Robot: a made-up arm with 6 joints. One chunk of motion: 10 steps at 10 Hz.
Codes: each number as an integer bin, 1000 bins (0 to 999) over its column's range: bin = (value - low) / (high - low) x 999, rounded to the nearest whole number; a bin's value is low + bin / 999 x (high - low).
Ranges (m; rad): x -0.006..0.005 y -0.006..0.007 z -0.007..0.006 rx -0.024..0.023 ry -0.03..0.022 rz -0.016..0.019
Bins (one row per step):
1: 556 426 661 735 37 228
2: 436 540 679 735 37 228
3: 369 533 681 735 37 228
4: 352 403 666 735 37 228
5: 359 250 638 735 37 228
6: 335 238 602 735 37 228
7: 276 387 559 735 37 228
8: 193 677 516 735 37 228
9: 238 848 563 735 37 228
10: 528 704 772 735 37 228
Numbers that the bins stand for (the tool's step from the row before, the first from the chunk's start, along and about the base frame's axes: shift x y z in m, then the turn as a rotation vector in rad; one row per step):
1: 0.00012 -0.00046 0.00160 0.01058 -0.02807 -0.00801
2: -0.00120 0.00103 0.00184 0.01058 -0.02807 -0.00801
3: -0.00194 0.00094 0.00186 0.01058 -0.02807 -0.00801
4: -0.00212 -0.00076 0.00167 0.01058 -0.02807 -0.00801
5: -0.00205 -0.00275 0.00130 0.01058 -0.02807 -0.00801
6: -0.00231 -0.00290 0.00083 0.01058 -0.02807 -0.00801
7: -0.00296 -0.00096 0.00027 0.01058 -0.02807 -0.00801
8: -0.00387 0.00281 -0.00029 0.01058 -0.02807 -0.00801
9: -0.00338 0.00504 0.00033 0.01058 -0.02807 -0.00801
10: -0.00019 0.00316 0.00305 0.01058 -0.02807 -0.00801

